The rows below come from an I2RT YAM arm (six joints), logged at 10 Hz.
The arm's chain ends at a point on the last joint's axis. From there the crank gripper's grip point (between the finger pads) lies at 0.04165 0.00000 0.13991 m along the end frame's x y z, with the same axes.
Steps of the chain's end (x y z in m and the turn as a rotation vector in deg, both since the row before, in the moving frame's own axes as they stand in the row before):
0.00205, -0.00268, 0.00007, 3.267, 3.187, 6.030
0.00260, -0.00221, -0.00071, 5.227, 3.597, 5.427
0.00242, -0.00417, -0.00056, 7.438, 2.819, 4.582
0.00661, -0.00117, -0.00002, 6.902, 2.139, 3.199
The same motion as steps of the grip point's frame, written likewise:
0.00993, -0.00579, -0.00256, 3.267, 3.187, 6.030
0.01169, -0.01046, -0.00399, 5.227, 3.597, 5.427
0.00982, -0.01853, -0.00373, 7.438, 2.819, 4.582
0.01219, -0.01541, -0.00254, 6.902, 2.139, 3.199

